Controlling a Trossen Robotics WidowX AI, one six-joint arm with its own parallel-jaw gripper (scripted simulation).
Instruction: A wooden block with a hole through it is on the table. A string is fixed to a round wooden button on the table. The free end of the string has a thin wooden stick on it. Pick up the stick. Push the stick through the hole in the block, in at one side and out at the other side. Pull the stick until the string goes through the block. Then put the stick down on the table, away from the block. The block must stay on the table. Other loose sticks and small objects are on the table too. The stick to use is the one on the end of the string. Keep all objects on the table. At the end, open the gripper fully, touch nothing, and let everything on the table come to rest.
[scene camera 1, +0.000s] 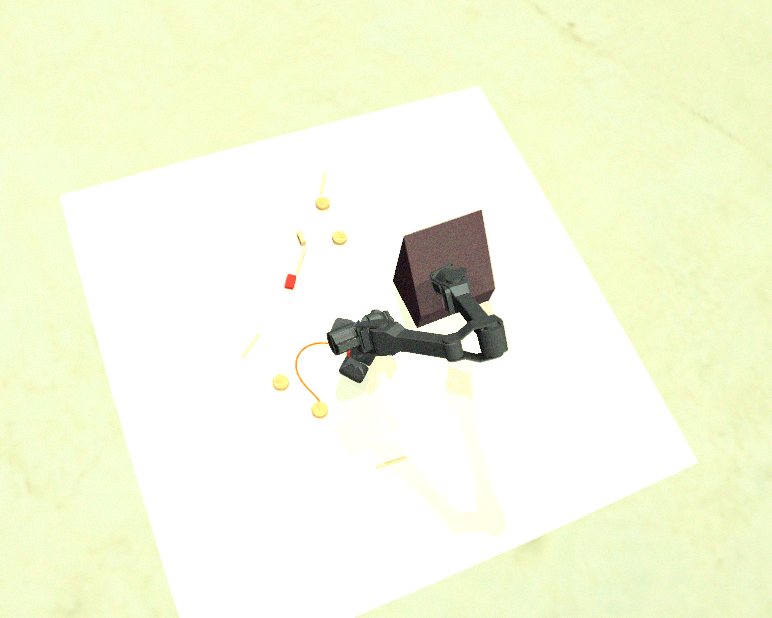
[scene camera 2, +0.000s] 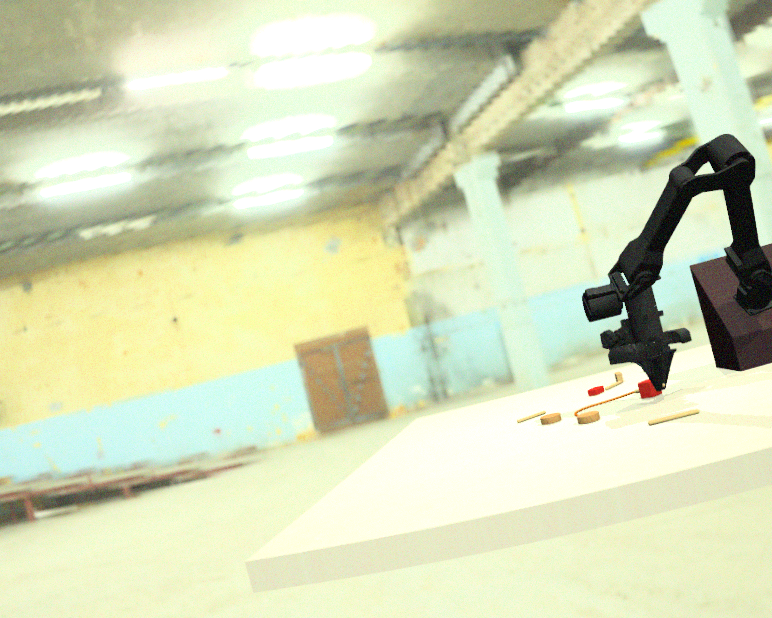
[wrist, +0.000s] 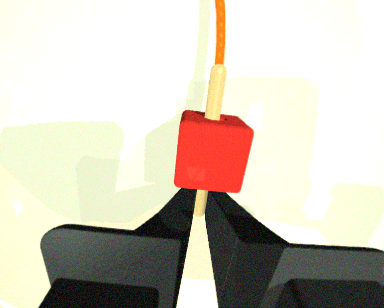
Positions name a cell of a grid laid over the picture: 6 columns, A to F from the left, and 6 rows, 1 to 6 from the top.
Labels:
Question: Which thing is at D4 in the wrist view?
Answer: A red block.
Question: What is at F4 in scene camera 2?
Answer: My gripper.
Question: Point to a thin wooden stick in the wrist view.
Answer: D2

